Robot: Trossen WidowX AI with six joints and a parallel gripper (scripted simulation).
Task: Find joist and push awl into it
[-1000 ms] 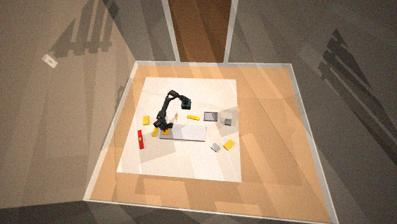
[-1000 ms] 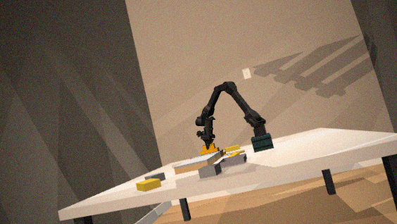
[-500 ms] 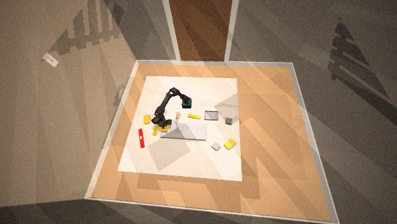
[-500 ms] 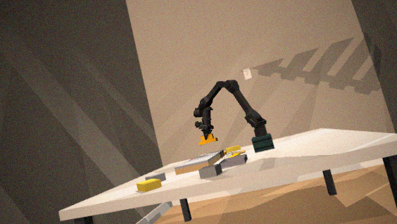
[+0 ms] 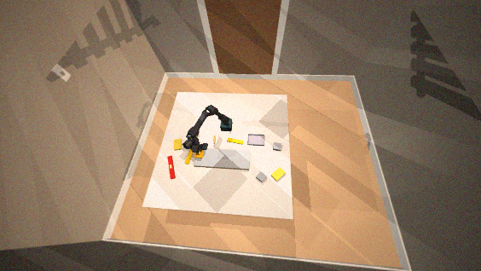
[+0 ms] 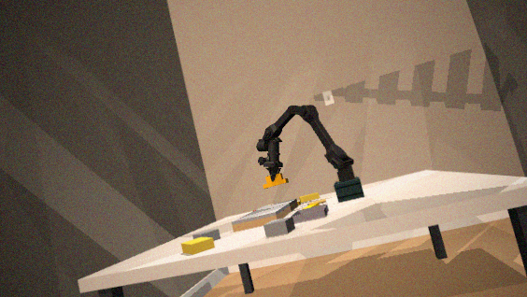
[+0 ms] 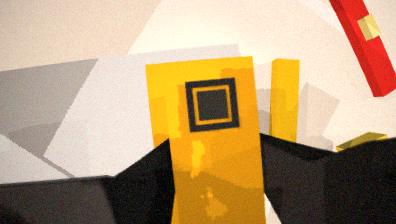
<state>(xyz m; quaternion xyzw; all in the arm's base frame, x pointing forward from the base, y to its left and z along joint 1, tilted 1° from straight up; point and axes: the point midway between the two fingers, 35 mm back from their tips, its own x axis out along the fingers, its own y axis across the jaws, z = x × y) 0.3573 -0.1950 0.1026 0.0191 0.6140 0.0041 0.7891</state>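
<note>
The grey tray lies 510 mm to the left of my gripper tip, 210 mm behind it and 140 mm below it. From my gripper tip the other things lie so: stud finder 20 mm above, 10 mm ahead; red bar 290 mm to the right, 140 mm below, 110 mm ahead; awl 170 mm behind, 150 mm below, 90 mm to the left.
</note>
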